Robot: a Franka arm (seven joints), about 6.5 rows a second.
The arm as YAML. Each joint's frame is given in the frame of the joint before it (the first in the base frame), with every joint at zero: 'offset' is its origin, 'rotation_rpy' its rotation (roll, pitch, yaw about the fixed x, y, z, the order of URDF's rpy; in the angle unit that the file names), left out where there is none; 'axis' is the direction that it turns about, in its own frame. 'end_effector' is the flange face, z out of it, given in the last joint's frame.
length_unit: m
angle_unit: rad
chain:
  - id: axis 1
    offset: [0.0, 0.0, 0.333]
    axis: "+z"
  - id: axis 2
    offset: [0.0, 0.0, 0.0]
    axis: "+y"
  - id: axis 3
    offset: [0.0, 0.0, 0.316]
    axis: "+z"
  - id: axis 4
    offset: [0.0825, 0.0, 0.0]
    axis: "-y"
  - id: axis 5
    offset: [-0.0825, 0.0, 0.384]
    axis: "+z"
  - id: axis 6
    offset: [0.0, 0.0, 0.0]
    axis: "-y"
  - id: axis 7
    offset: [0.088, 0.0, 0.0]
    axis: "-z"
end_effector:
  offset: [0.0, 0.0, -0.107]
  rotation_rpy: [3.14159, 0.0, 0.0]
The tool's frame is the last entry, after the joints.
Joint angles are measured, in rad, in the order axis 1, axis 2, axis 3, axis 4, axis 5, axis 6, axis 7. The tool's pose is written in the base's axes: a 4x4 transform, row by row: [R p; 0 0 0 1], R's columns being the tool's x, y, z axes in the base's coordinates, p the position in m. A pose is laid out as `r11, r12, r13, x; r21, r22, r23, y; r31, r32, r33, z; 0, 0, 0, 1`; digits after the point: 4 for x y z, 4 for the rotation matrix.
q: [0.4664, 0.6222, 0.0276, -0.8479, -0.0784, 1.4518, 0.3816]
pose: 0.9951, 0.0982, 0.0127, 0.6336; 0.0988, -0.9931, -0.0631, 0.3226; 0.0064, 0.0641, -0.9979, 0.5541; 0, 0, 0, 1
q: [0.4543, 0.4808, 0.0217, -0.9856, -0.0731, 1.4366, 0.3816]
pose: 0.9965, 0.0832, 0.0018, 0.6079; 0.0831, -0.9941, -0.0692, 0.2990; -0.0040, 0.0691, -0.9976, 0.5878; 0, 0, 0, 1
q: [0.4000, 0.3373, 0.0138, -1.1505, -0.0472, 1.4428, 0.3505]
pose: 0.9980, 0.0583, -0.0243, 0.5901; 0.0568, -0.9968, -0.0568, 0.2512; -0.0275, 0.0553, -0.9981, 0.6072; 0, 0, 0, 1
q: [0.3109, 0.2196, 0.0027, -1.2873, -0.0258, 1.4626, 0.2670]
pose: 0.9984, 0.0449, -0.0344, 0.5817; 0.0436, -0.9983, -0.0375, 0.1853; -0.0360, 0.0359, -0.9987, 0.6195; 0, 0, 0, 1
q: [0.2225, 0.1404, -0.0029, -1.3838, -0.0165, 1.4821, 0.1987]
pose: 0.9991, 0.0203, -0.0374, 0.5753; 0.0193, -0.9995, -0.0256, 0.1266; -0.0379, 0.0249, -0.9990, 0.6241; 0, 0, 0, 1
